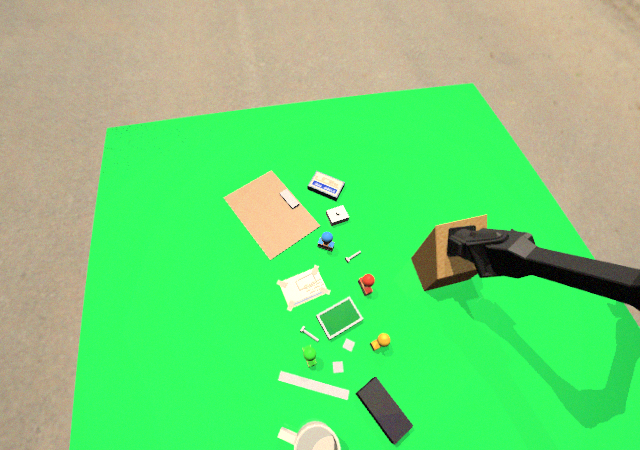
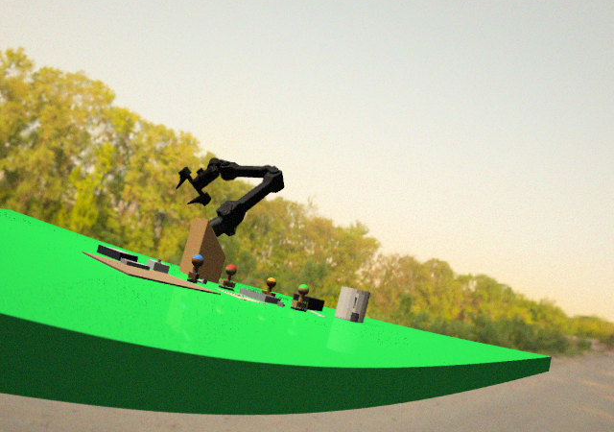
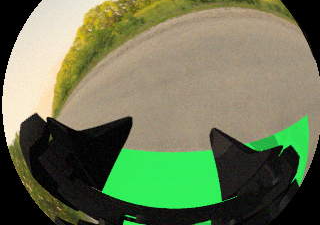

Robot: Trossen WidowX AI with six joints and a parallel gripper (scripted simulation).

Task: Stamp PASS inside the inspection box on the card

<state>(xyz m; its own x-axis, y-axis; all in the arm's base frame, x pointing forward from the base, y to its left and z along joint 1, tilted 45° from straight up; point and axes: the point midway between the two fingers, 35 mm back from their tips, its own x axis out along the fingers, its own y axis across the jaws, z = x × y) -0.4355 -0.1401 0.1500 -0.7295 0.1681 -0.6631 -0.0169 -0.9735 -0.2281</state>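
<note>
Right now the green-knobbed stamp is 830 mm ahead of my gripper tip, 160 mm to the left of it and 280 mm below it. The rest, counted from my gripper tip: blue-knobbed stamp 740 mm ahead, 90 mm to the right, 280 mm below; then yellow stamp 670 mm ahead, 160 mm to the left, 280 mm below; then red-knobbed stamp 670 mm ahead, 30 mm to the left, 280 mm below.
</note>
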